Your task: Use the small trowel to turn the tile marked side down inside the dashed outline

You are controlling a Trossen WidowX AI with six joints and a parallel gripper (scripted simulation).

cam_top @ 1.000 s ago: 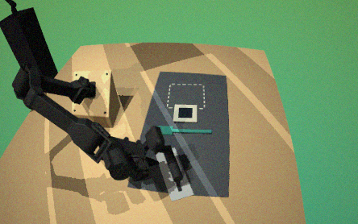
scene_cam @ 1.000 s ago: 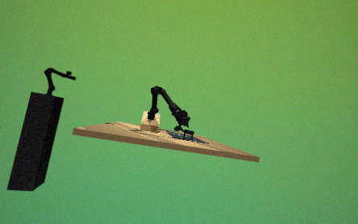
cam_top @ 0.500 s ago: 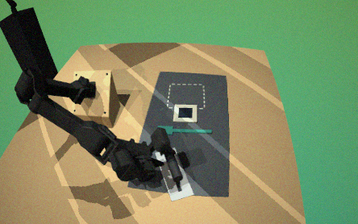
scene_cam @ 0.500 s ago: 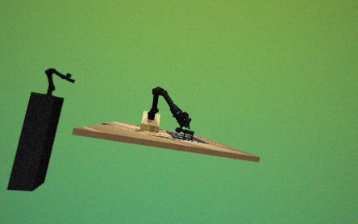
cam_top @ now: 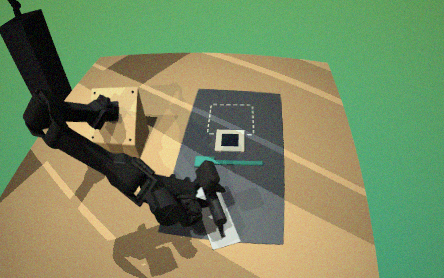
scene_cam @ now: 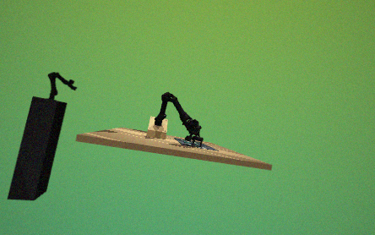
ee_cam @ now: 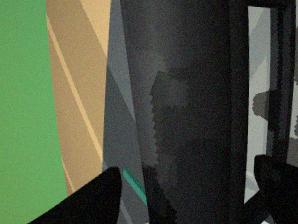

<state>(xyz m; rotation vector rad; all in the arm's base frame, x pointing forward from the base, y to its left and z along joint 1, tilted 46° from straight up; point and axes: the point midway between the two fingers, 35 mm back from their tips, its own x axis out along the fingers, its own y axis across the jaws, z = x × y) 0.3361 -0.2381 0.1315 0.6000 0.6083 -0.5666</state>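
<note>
Right now my gripper tip is 160 mm to the right of the teal trowel and 60 mm above it. Also, from my gripper tip: cream tile (30 mm ahead, 250 mm to the left, 60 mm below); then dark grey mat (30 mm ahead, 220 mm to the left, 80 mm below).
</note>
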